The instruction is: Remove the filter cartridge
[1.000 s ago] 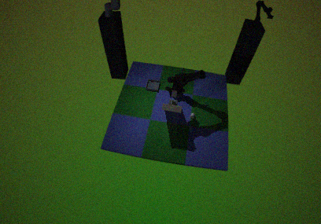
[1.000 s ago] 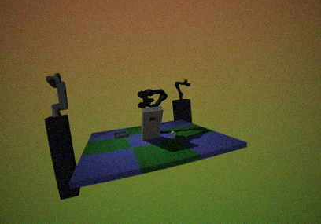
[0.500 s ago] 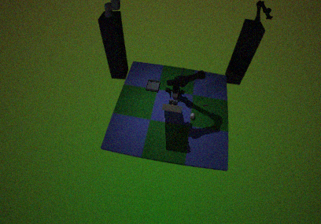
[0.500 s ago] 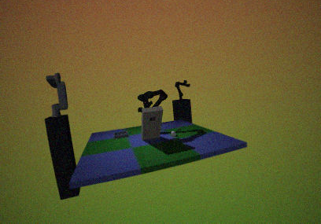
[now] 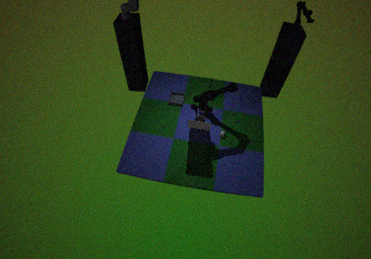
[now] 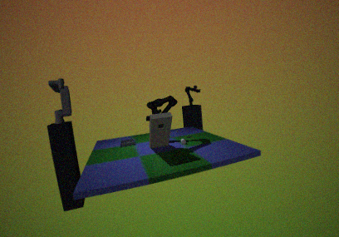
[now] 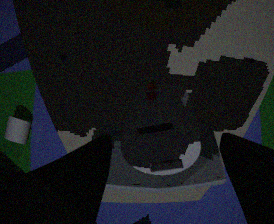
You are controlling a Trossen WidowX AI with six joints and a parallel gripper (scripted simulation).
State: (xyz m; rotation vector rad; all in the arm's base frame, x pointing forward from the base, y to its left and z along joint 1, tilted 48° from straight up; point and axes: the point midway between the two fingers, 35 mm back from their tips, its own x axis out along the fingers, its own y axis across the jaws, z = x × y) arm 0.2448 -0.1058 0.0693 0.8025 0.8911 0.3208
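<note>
My gripper tip is 10 mm short of the round filter cartridge and 10 mm above it. Round my gripper tip: grey service panel (50 mm ahead, 40 mm below); grey tray (350 mm behind, 260 mm to the right, 200 mm below).
</note>
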